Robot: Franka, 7 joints.
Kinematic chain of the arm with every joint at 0, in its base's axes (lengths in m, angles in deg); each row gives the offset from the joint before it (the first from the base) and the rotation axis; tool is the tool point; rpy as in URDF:
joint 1: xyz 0 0 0.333 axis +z
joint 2: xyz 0 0 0 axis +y
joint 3: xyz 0 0 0.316 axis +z
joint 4: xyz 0.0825 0 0 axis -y
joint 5: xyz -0.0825 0 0.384 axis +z
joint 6: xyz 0 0 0 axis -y
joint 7: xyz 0.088 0 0 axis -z
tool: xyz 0 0 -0.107 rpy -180 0 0
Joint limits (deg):
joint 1: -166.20..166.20
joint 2: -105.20..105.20
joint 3: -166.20..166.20
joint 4: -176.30..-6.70
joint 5: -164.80..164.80
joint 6: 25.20..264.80
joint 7: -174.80..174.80
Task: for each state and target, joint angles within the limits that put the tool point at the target. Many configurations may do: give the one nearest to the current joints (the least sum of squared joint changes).
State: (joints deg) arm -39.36 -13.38 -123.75 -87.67 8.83 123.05 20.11
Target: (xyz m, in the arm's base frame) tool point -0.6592 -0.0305 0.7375
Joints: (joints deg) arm -40.66 -18.53 -126.18 -71.79 8.89 131.28 20.11
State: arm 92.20 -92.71 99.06 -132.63 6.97 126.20 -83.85
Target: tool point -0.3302 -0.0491 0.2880
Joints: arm 121.06 -89.57 96.71 -153.59 5.83 107.39 -83.85
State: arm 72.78 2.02 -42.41 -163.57 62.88 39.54 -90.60
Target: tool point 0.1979 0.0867 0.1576
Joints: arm 57.45 31.34 -53.09 -159.96 64.30 59.22 -90.60
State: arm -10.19 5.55 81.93 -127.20 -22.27 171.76 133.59
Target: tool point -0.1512 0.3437 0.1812
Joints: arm 3.13 -14.25 111.56 -159.17 -26.55 164.14 133.59
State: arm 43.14 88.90 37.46 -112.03 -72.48 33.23 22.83
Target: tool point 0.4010 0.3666 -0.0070
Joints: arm 31.70 77.00 29.98 -81.66 -86.55 46.33 22.83
